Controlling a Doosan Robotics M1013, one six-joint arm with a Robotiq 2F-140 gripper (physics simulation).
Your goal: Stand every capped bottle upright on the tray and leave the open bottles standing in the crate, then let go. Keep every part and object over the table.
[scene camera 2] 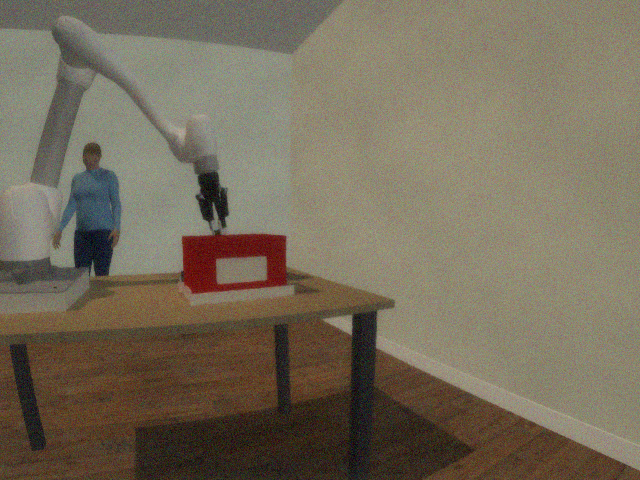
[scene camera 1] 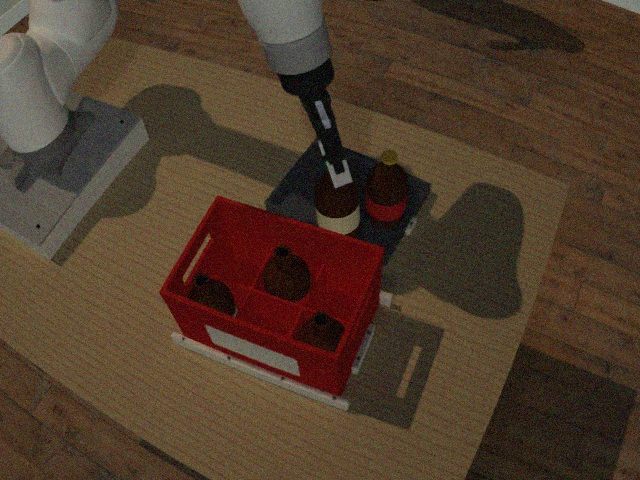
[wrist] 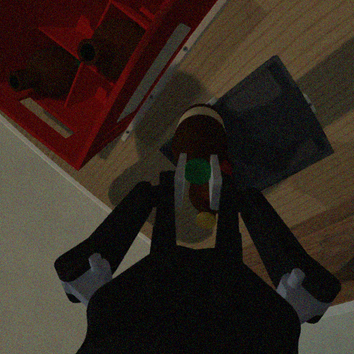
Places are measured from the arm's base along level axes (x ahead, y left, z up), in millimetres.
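Where they show: gripper, fingertip midpoint: point(scene camera 1: 340, 176); arm's base at its link origin: point(scene camera 2: 26, 275) point(scene camera 1: 46, 141).
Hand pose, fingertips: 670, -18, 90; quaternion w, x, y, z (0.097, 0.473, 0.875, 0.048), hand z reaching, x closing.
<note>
Each offset is from my fingertips to the top centre of the thing, as dx, dy, dz. "spot": to the spot under its first point. Level surfaces: height alone.
My gripper point(scene camera 1: 339, 173) point(scene camera 2: 218, 230) point(wrist: 197, 165) is shut on the neck of a brown bottle {-5, -8, +33} point(scene camera 1: 336, 197) point(wrist: 200, 135) with a green cap and cream label. The bottle is upright over the dark tray {spot: +118, +118, -152} point(scene camera 1: 417, 195) point(wrist: 285, 120), near the crate side; whether its base touches the tray is unclear. A brown bottle {+67, +63, +2} point(scene camera 1: 386, 186) with a yellow cap and red label stands on the tray beside it; its yellow cap point(wrist: 205, 220) shows below the fingers in the wrist view. The red crate {-42, -205, +17} point(scene camera 1: 317, 364) point(scene camera 2: 199, 264) point(wrist: 90, 147) holds open bottles {-40, -165, +5} point(scene camera 1: 286, 276) {-139, -243, +5} point(scene camera 1: 212, 297) {+45, -253, +5} point(scene camera 1: 320, 334), upright in separate compartments.
White rails {-51, -303, -128} point(scene camera 1: 258, 373) point(scene camera 2: 242, 294) run along the crate's base on the wooden table {dz -158} point(scene camera 1: 129, 310) point(scene camera 2: 129, 304). The crate's near rim stands close to the held bottle. The robot's base plate point(scene camera 1: 103, 155) is at the left. A person point(scene camera 2: 95, 201) stands behind the table.
</note>
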